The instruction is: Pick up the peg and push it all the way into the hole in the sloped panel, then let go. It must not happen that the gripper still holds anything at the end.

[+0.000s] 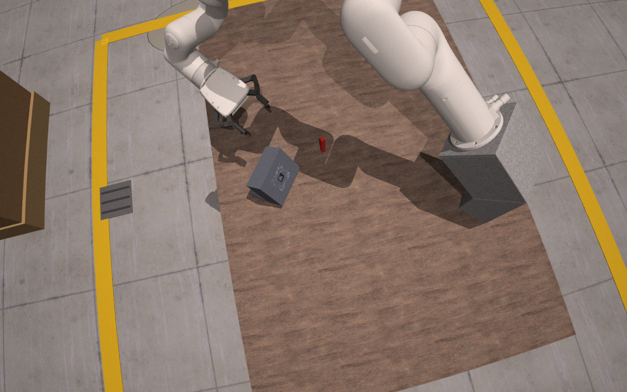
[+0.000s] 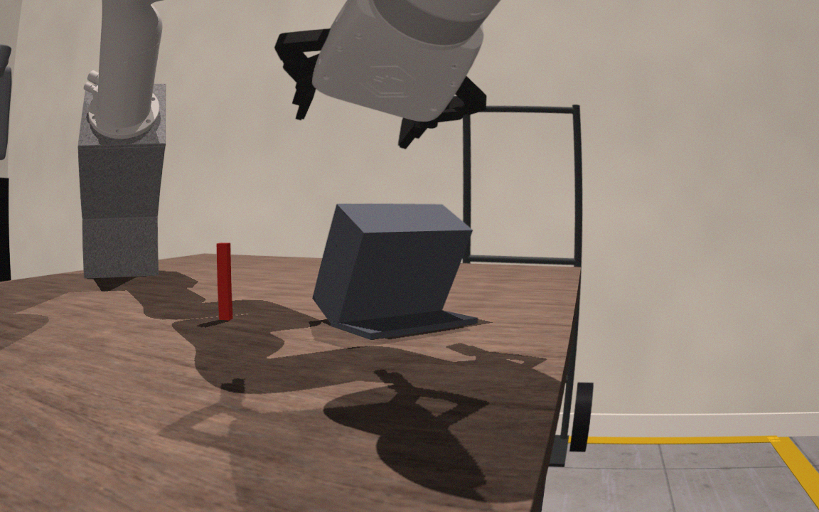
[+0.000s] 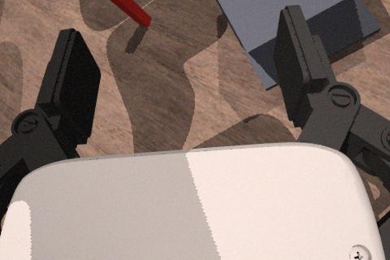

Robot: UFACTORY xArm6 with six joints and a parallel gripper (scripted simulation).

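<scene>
The red peg lies 15 cm below my hand, 14 cm behind it and 11 cm to the left of it.
</scene>
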